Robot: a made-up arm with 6 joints.
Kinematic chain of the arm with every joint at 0, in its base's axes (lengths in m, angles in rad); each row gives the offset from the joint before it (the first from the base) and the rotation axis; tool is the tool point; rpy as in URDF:
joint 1: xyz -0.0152 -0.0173 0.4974 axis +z
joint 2: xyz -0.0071 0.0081 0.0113 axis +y
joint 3: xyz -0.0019 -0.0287 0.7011 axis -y
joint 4: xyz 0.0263 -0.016 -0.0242 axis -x
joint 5: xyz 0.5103 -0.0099 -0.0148 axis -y
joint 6: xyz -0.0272 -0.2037 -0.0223 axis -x
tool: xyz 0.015 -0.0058 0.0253 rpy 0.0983 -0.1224 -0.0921
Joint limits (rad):
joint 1: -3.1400..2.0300
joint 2: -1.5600..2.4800
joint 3: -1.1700..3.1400
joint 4: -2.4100..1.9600
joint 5: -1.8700..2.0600
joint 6: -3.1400..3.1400
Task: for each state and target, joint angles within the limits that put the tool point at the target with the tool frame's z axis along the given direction. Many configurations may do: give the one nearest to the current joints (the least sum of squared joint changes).
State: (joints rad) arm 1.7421 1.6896 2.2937 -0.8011 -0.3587 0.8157
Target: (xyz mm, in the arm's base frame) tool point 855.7 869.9 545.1 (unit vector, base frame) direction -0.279 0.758 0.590
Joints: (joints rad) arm 0.9844 1.6161 1.8186 -0.0634 -1.1054 0.8444
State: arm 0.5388 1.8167 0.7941 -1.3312 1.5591 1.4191
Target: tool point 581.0 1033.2 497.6 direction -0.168 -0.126 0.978
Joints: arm 1.0561 1.2693 1.2530 -1.6089 1.5280 1.4522
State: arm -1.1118 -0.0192 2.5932 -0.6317 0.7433 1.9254
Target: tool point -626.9 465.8 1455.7 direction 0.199 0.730 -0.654
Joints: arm -0.7706 -0.3628 2.6297 -1.1374 1.0384 2.0554
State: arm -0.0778 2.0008 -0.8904 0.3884 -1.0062 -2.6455
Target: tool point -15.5 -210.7 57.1 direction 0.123 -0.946 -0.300
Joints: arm -0.4282 2.1032 -1.1588 1.1266 -0.5489 -2.4515
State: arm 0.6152 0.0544 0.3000 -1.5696 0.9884 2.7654
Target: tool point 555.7 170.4 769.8 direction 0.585 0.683 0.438
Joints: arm 0.2877 0.2551 -0.1462 -1.6117 0.9694 2.4770
